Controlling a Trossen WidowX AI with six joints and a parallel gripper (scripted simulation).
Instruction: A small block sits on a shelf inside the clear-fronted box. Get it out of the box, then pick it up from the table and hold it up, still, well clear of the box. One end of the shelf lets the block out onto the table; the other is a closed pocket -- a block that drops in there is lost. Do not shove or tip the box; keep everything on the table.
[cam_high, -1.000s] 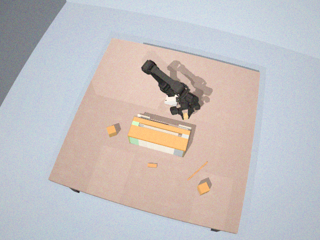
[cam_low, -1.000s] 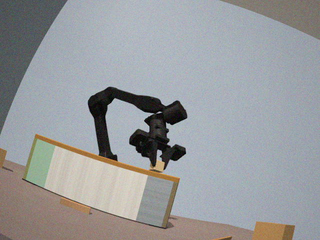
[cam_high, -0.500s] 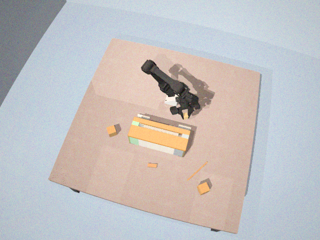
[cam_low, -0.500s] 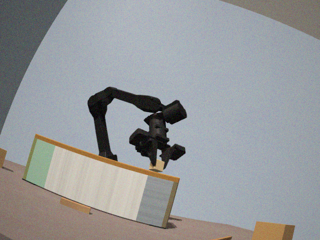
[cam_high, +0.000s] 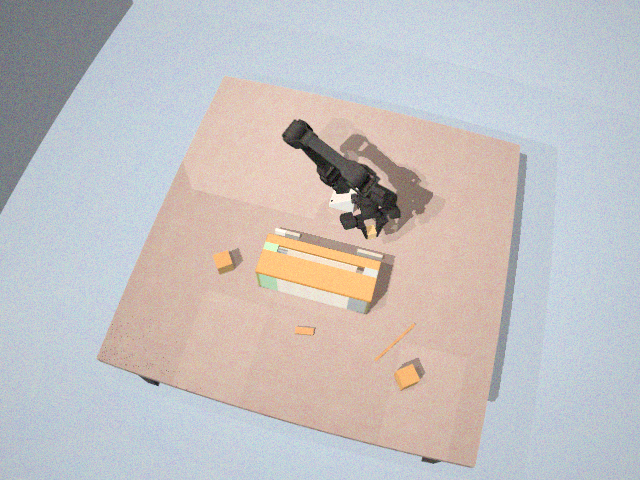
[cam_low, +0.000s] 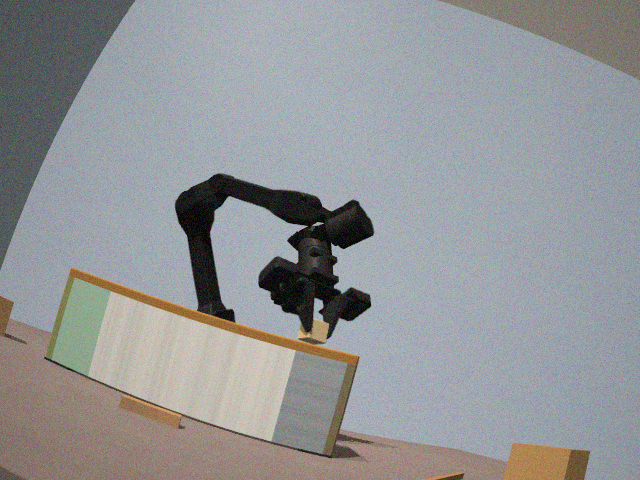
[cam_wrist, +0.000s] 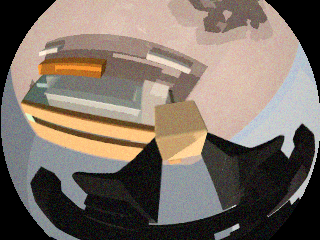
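Now: the tan block 1 cm behind my gripper tip and 1 cm to the right of it. From my gripper tip the other things lie so: thin stick 25 cm ahead, 20 cm to the left, 17 cm below; box 11 cm ahead, 13 cm to the right, 11 cm below.
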